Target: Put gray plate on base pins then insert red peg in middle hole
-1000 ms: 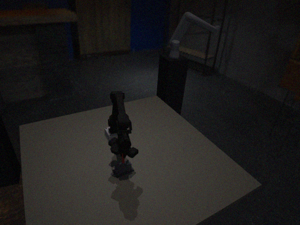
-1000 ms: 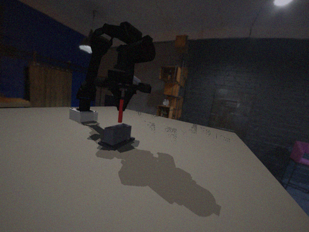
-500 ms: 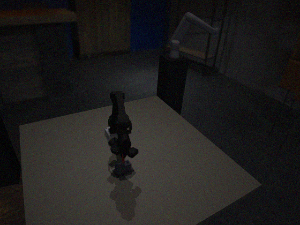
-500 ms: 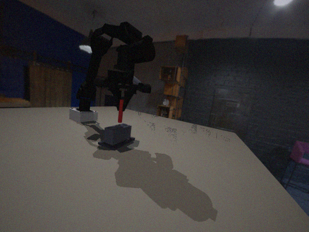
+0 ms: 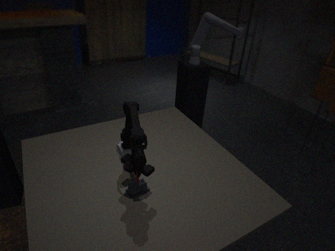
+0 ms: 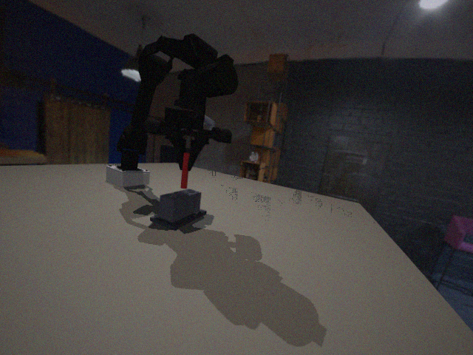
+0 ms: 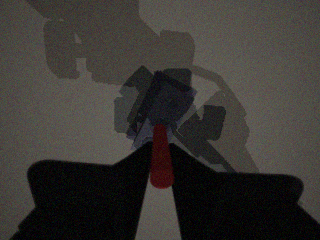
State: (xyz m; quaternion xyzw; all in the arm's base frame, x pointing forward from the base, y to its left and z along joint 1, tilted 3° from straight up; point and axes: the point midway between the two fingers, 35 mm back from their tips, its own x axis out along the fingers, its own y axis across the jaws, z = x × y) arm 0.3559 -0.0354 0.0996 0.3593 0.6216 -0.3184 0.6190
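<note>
Right now my gripper tip is 70 mm above the gray plate. The rest, counted from my gripper tip: dark flat base: 100 mm below; then red peg: right at my gripper tip.
</note>
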